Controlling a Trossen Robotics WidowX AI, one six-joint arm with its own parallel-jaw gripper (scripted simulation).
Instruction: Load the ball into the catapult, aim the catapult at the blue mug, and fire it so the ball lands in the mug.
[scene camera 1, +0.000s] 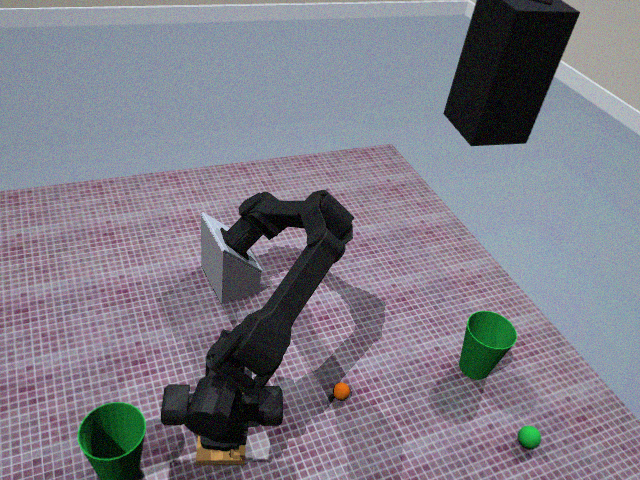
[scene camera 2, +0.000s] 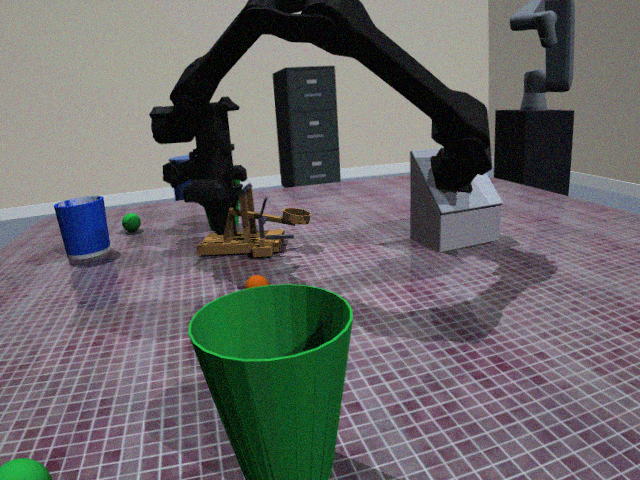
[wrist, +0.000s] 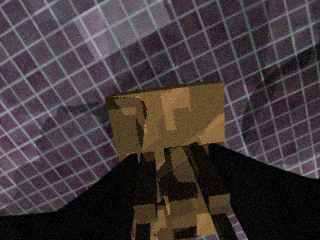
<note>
I see my gripper (scene camera 2: 224, 230), a catapult (scene camera 2: 263, 243) and a blue mug (scene camera 2: 82, 221).
The catapult also shows in the wrist view (wrist: 170, 128). My gripper also shows in scene camera 1 (scene camera 1: 221, 433) and in the wrist view (wrist: 173, 154). Scene camera 1 misses the blue mug: it is out of frame. The wrist view misses the blue mug: it is out of frame.
</note>
